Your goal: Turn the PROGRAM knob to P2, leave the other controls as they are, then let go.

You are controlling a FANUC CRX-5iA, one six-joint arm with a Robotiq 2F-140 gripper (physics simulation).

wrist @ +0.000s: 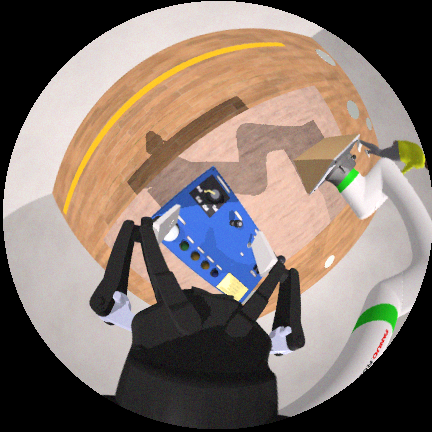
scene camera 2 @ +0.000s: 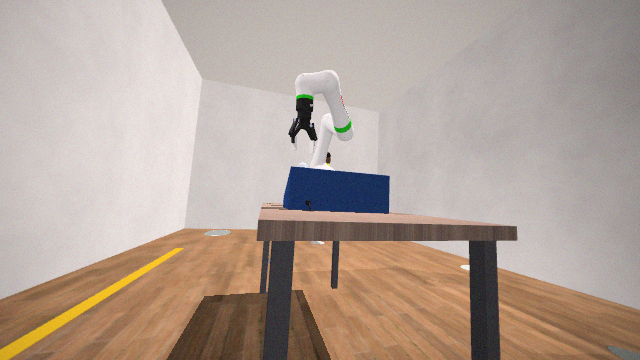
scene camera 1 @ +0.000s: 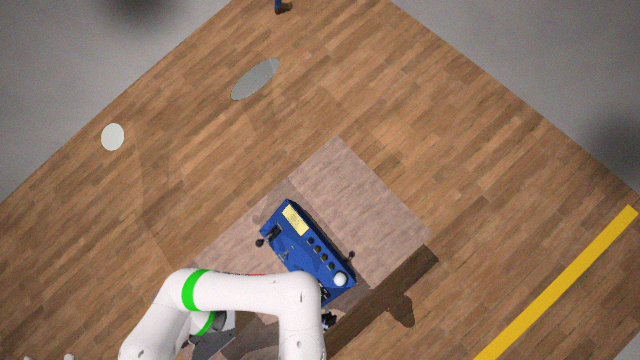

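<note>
The blue control panel (scene camera 1: 306, 256) (scene camera 2: 340, 191) (wrist: 227, 250) sits on the table. Its PROGRAM knob (wrist: 215, 195) is a round dark knob on a black plate near one end, with a light pointer toward the left in the wrist view; the labels around it are too blurred to read. The arm partly covers that plate in scene camera 1. My gripper (scene camera 2: 304, 146) (wrist: 217, 226) is open and empty, above the panel. In the wrist view the knob shows beyond the fingertips, and the left finger partly covers the white dome button (scene camera 1: 340, 278) (wrist: 172, 234).
The panel also has a row of small round buttons, a black toggle (wrist: 236, 223), a ball-ended lever (scene camera 1: 259, 243) and a yellow label (scene camera 1: 295, 220) (wrist: 232, 286). A tan-sided block (wrist: 322, 157) stands by the arm's base. A person in yellow (wrist: 411, 155) is beyond it. The table (scene camera 1: 360, 185) (scene camera 2: 425, 220) bears the panel.
</note>
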